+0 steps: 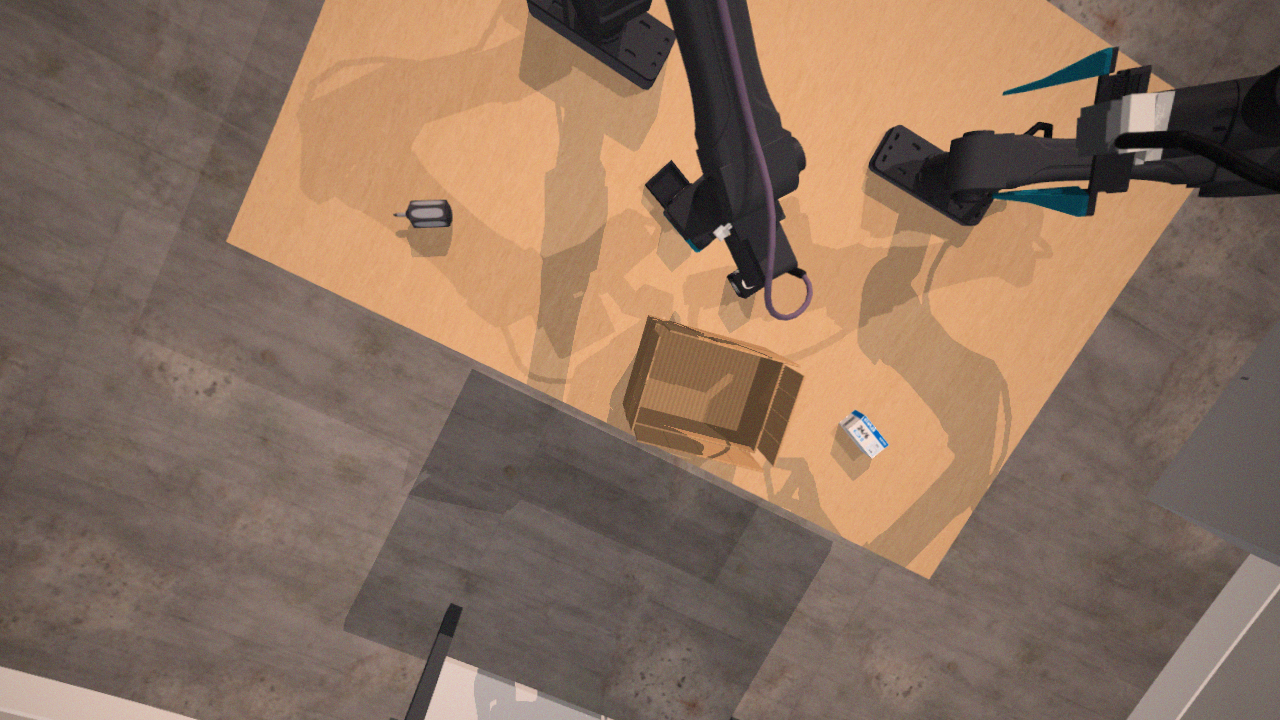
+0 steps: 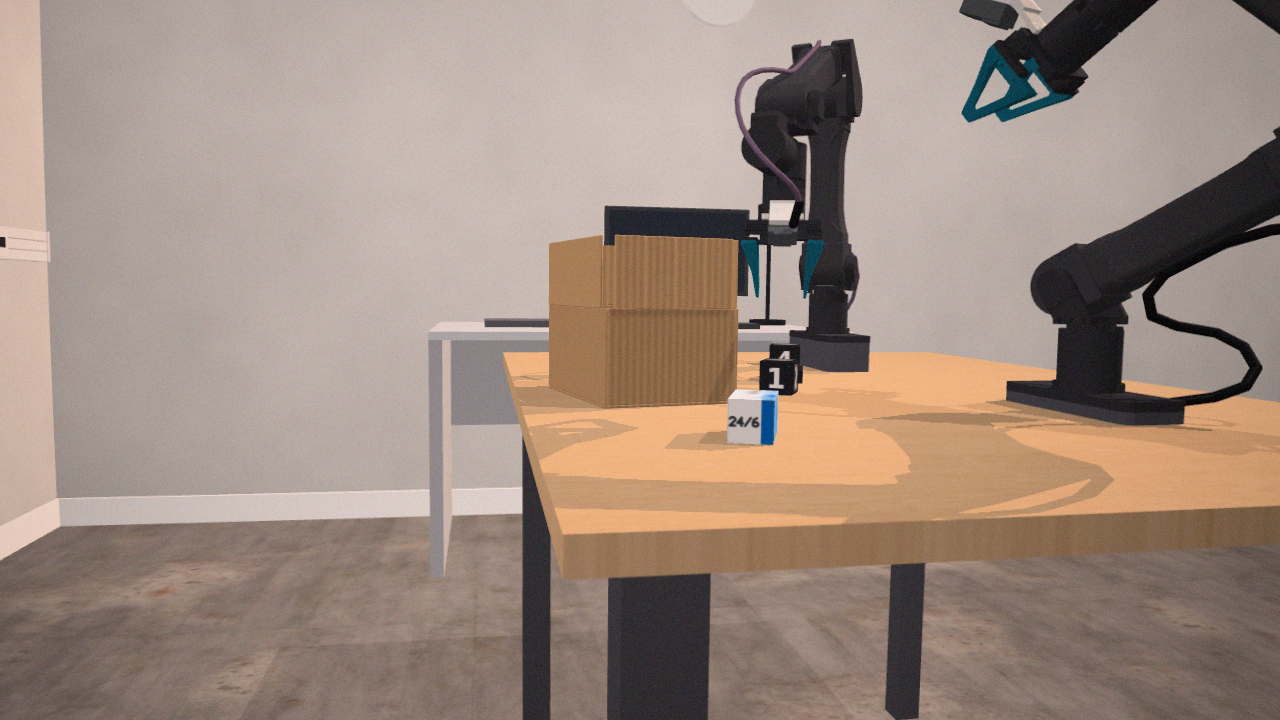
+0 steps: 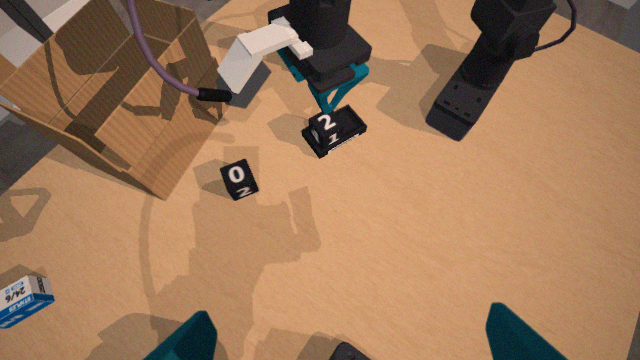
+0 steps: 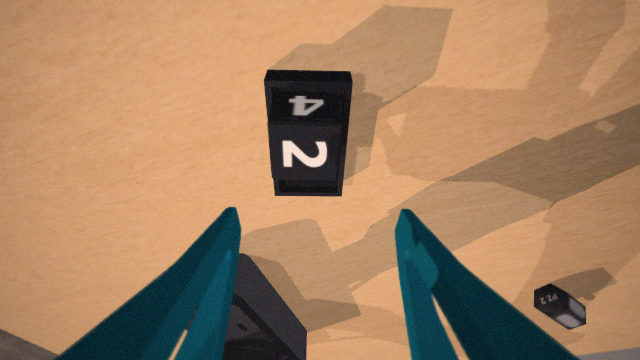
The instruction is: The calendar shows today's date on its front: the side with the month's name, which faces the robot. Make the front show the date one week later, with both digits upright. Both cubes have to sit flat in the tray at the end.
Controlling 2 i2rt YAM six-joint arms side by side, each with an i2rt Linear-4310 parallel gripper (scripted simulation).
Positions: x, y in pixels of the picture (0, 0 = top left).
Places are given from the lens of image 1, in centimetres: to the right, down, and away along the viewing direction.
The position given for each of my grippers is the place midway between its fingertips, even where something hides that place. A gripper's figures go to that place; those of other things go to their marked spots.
my left gripper (image 1: 997, 146): 36, -22, 58
my right gripper (image 1: 702, 211): 8, -20, 77
staples box (image 1: 859, 428): 36, 11, 94
